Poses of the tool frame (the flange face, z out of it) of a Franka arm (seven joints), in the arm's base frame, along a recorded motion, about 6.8 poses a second.
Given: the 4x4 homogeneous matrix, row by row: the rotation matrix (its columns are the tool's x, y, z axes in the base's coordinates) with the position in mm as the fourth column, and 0 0 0 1 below. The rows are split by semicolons.
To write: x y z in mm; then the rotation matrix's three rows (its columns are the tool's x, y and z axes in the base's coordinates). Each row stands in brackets. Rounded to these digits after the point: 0 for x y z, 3 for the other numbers.
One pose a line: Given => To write
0.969 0.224 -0.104 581; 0.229 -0.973 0.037 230; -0.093 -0.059 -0.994 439; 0 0 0 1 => [581 230 439], [[0.969 0.224 -0.104], [0.229 -0.973 0.037], [-0.093 -0.059 -0.994]]
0.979 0.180 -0.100 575; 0.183 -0.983 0.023 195; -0.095 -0.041 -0.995 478; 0 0 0 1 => [575 195 478], [[0.979 0.180 -0.100], [0.183 -0.983 0.023], [-0.095 -0.041 -0.995]]
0.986 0.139 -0.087 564; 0.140 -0.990 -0.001 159; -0.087 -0.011 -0.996 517; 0 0 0 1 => [564 159 517], [[0.986 0.139 -0.087], [0.140 -0.990 -0.001], [-0.087 -0.011 -0.996]]
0.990 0.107 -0.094 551; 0.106 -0.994 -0.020 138; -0.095 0.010 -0.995 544; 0 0 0 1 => [551 138 544], [[0.990 0.107 -0.094], [0.106 -0.994 -0.020], [-0.095 0.010 -0.995]]
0.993 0.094 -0.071 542; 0.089 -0.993 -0.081 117; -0.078 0.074 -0.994 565; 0 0 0 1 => [542 117 565], [[0.993 0.094 -0.071], [0.089 -0.993 -0.081], [-0.078 0.074 -0.994]]
